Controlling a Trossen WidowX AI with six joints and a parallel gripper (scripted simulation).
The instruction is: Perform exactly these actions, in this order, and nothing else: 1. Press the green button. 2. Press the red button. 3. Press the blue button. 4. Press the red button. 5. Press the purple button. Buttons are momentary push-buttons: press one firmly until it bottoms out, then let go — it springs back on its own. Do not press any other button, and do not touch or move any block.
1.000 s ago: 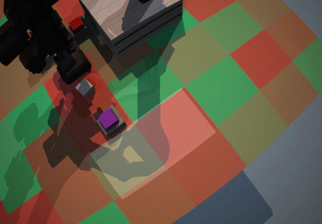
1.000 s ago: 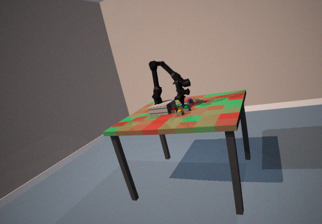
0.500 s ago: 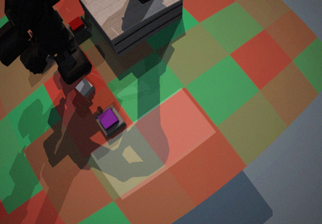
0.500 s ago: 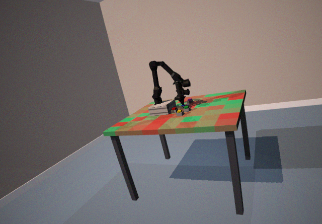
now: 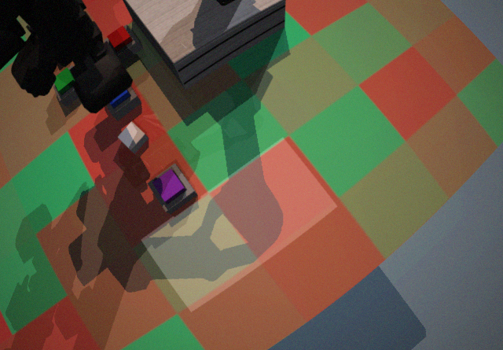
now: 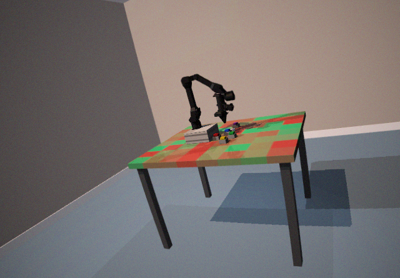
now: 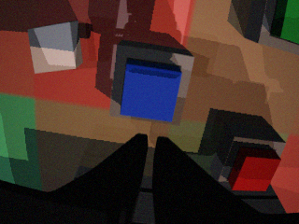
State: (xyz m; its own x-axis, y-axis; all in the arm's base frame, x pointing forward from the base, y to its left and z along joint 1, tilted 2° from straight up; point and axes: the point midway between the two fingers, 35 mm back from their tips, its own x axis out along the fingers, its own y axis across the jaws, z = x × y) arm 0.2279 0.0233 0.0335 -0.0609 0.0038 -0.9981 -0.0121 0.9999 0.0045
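My gripper tip is 60 mm above the blue button. The rest, counted from my gripper tip: red button 50 mm behind, 90 mm to the right, 60 mm below; then green button 70 mm ahead, 90 mm to the right, 60 mm below; then white-grey block 20 mm ahead, 70 mm to the left, 80 mm below.
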